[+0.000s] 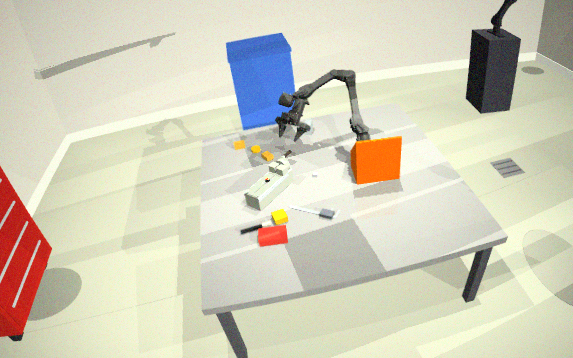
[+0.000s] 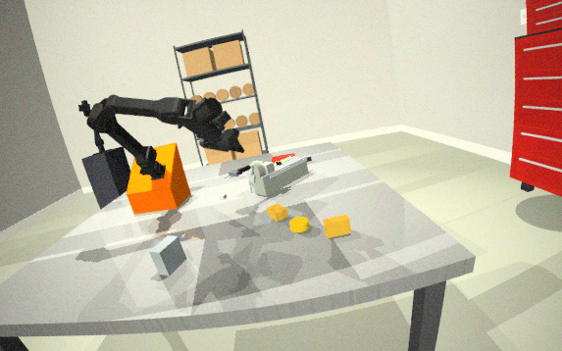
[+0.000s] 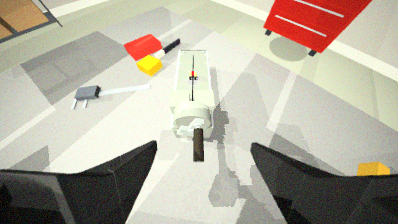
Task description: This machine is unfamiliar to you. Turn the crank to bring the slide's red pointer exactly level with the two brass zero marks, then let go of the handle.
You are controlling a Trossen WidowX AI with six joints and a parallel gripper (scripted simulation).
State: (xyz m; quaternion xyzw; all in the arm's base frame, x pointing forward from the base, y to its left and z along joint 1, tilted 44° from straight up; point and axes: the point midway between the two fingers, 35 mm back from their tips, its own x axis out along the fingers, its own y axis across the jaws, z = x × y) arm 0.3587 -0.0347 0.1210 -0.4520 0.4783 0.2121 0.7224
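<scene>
Now: gripper tip 7 cm above the dark brown crank handle, 2 cm to the right of it and 1 cm short of it. The rest, counted from my gripper tip: yellow block (36 cm to the left, 18 cm below, 8 cm ahead); grey cube (36 cm to the right, 16 cm below, 14 cm behind); red pointer (16 cm to the left, 12 cm ahead, 11 cm below).
</scene>
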